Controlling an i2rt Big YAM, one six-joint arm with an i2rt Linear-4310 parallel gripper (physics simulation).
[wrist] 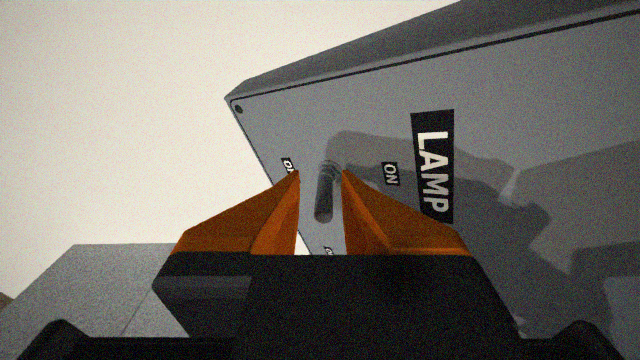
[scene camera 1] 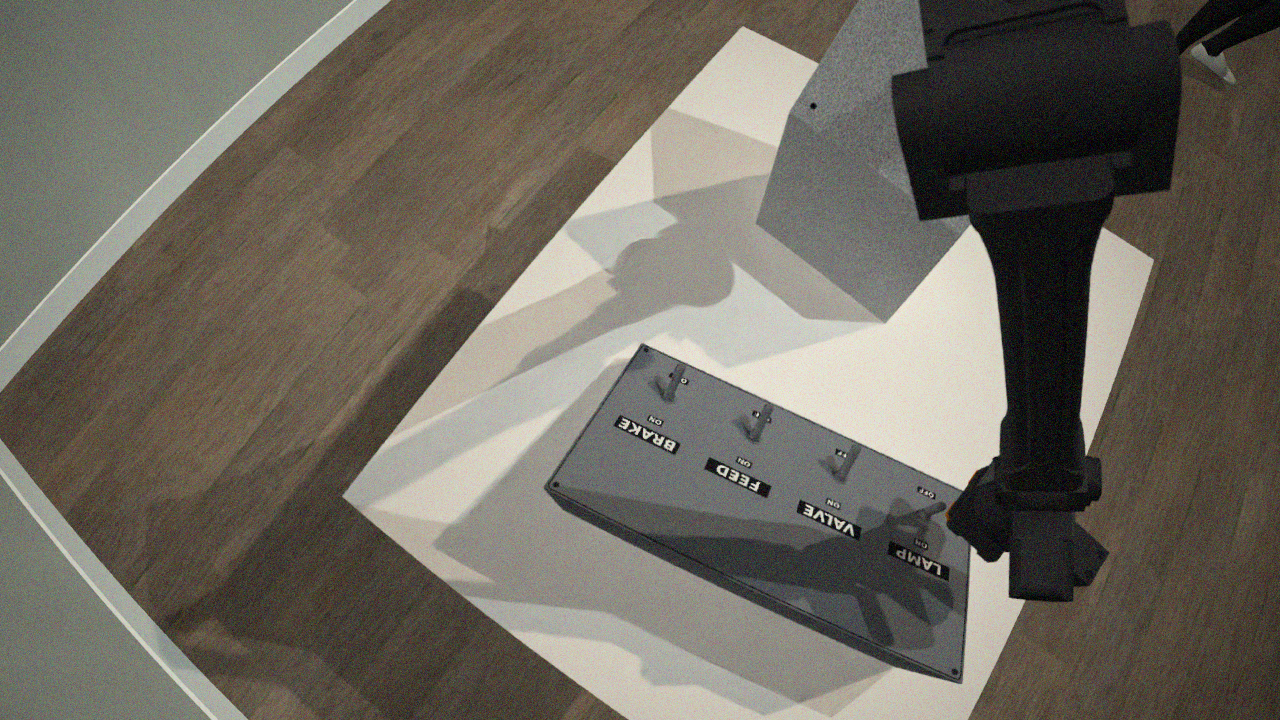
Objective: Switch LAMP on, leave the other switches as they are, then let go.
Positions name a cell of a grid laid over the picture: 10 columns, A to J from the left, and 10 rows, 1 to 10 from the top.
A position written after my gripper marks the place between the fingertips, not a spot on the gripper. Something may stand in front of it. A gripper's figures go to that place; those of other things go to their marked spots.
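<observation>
There's a lamp switch (wrist: F6) sitting 0.14 m from the lens, and then my gripper (wrist: F5) is at 0.13 m from the lens.
</observation>
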